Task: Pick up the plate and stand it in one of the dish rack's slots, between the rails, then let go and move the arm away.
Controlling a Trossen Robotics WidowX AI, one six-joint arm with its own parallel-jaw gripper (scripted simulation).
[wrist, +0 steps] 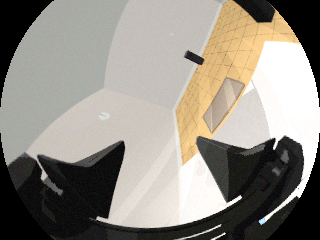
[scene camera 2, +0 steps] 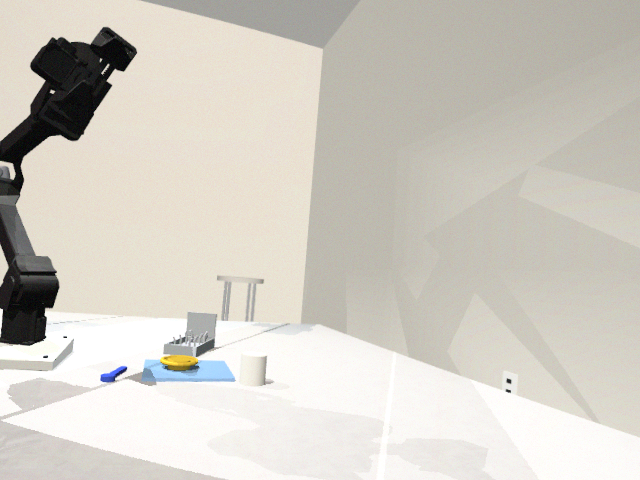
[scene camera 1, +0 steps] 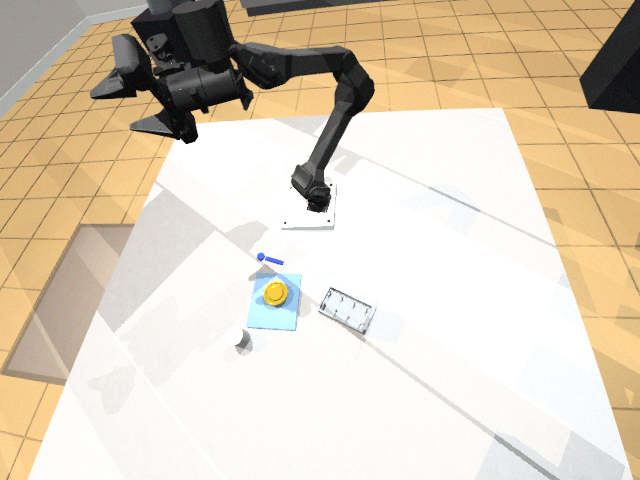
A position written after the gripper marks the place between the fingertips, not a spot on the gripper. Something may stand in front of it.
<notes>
The gripper (scene camera 1: 112, 113) is open, holding nothing. Also in view: a grey dish rack (scene camera 1: 336, 304) and a white cup (scene camera 2: 253, 365).
The grey dish rack is seen too in scene camera 2 (scene camera 2: 200, 334). The gripper is seen too in the wrist view (wrist: 161, 143) and in scene camera 2 (scene camera 2: 103, 60). The wrist view misses the grey dish rack: it is out of frame.
</notes>
